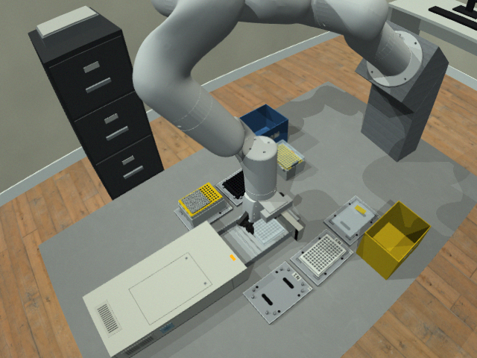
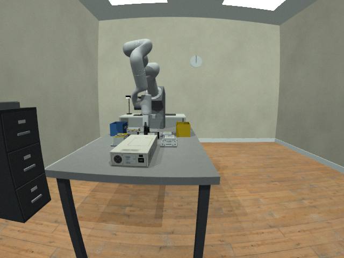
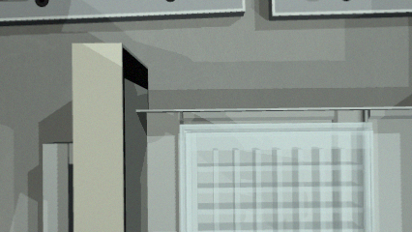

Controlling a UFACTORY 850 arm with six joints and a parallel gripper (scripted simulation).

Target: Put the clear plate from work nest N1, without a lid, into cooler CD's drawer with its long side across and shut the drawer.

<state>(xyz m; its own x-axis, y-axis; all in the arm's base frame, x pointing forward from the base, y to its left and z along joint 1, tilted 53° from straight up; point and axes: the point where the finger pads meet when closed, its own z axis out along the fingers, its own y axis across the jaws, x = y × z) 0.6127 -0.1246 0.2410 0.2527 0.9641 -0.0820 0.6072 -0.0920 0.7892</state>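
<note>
My gripper is now 30 mm short of the drawer, 10 mm to the left of it and 30 mm above it. From my hand the other things lie so: clear plate 10 mm below; white well plate 10 mm behind, 210 mm to the left, 50 mm below; cooler CD 180 mm ahead, 70 mm to the right, 30 mm below.
</note>
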